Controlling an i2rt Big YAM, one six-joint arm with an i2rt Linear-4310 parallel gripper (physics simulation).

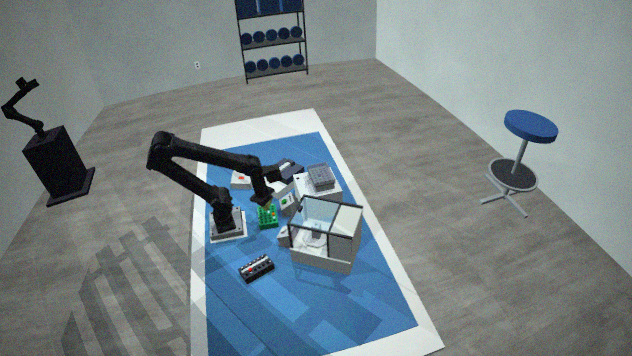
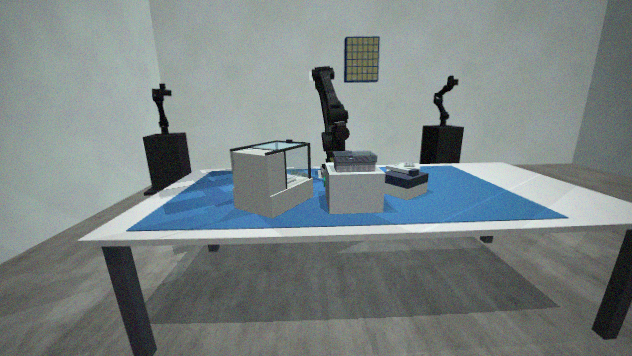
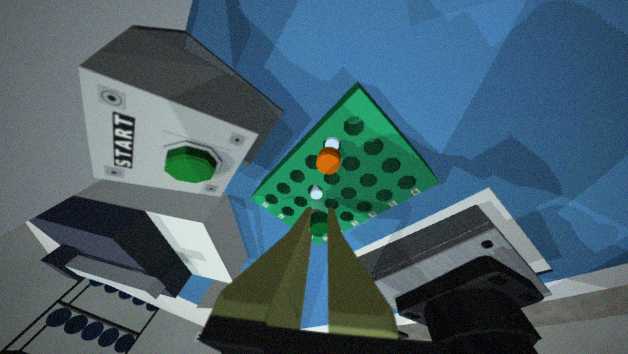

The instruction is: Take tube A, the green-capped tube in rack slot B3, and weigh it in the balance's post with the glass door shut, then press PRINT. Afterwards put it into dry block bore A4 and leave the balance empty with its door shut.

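Places are measured from the arm's base along level axes (x ahead, y left, z up), in centimetres.
Pixels of known places: gripper, fingertip midpoint: (image 1: 266,209) (image 3: 320,213); arm's base, origin of the base link: (image 1: 224,221) (image 3: 457,292).
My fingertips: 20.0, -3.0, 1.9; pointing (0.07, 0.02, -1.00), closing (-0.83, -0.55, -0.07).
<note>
For each thing: its middle in the pictures, then the offset to it from my fingertips, as dx, dy, dz. "pt": a spot on its surface instead.
- green-capped tube, body centre: (image 3: 317,203) +0.4, +0.1, -0.9
- green rack, body centre: (image 3: 333,181) (image 1: 267,216) -0.4, -0.5, -3.6
- orange-capped tube, body centre: (image 3: 331,146) (image 1: 274,217) +1.8, -3.9, -2.0
- balance, body centre: (image 2: 281,170) (image 1: 315,230) +12.8, -26.3, +6.0
- START box, surface spot: (image 3: 145,145) (image 1: 288,199) pt +10.7, -0.4, +2.2
- dark-lidded device, body centre: (image 3: 149,247) (image 2: 396,178) (image 1: 281,176) +13.9, +20.5, +0.0
- red-buttoned box, body centre: (image 2: 402,170) (image 1: 244,174) -3.2, +32.8, -1.6
- small wedge box, surface spot: (image 1: 283,237) pt +1.1, -20.0, +1.3
- black strip, surface spot: (image 1: 256,269) pt -13.6, -28.3, -2.1
My gripper (image 1: 267,204) (image 3: 320,213) is shut on the green-capped tube (image 3: 318,228), whose pale tip shows over the green rack (image 1: 268,226) (image 3: 358,100). I cannot tell whether the tip is inside a slot. An orange-capped tube (image 1: 273,214) (image 3: 328,162) stands in the rack. The balance (image 1: 345,245) (image 2: 255,182) has glass panes and a weighing post (image 1: 316,232) inside; whether its door is shut is unclear. A grey block with a grid top (image 1: 321,176) (image 2: 355,161) sits on a white box (image 1: 327,194) (image 2: 356,192). The PRINT label is not readable.
The START box (image 1: 287,203) (image 3: 145,145) stands close beside the rack. A dark-lidded device (image 1: 289,170) (image 2: 406,180) (image 3: 120,225) and a red-buttoned box (image 1: 241,180) lie beyond. A small wedge box (image 1: 283,237) adjoins the balance. A black strip (image 1: 256,269) lies in front.
</note>
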